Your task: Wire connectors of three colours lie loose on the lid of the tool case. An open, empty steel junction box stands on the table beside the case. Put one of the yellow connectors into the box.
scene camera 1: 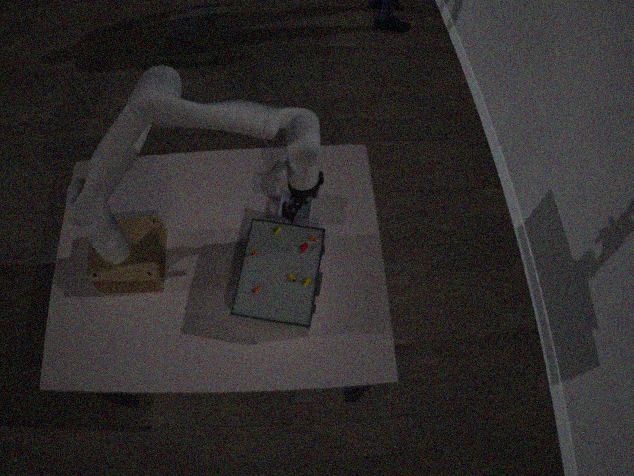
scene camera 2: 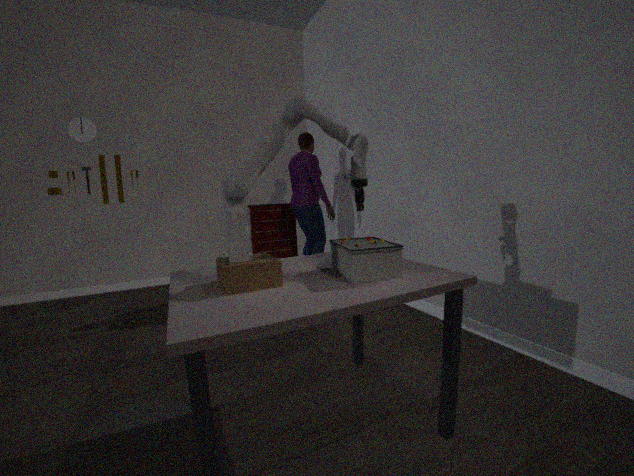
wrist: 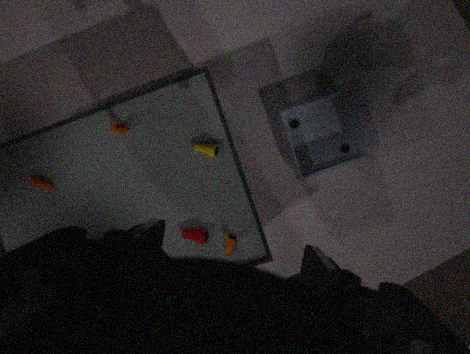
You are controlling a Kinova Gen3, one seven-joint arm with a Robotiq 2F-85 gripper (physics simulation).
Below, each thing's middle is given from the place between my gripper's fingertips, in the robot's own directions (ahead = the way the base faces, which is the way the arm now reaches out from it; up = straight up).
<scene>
I see my gripper 60 mm past the tool case (scene camera 2: 377,261), 130 mm to the left of it and 190 mm above it.
</scene>
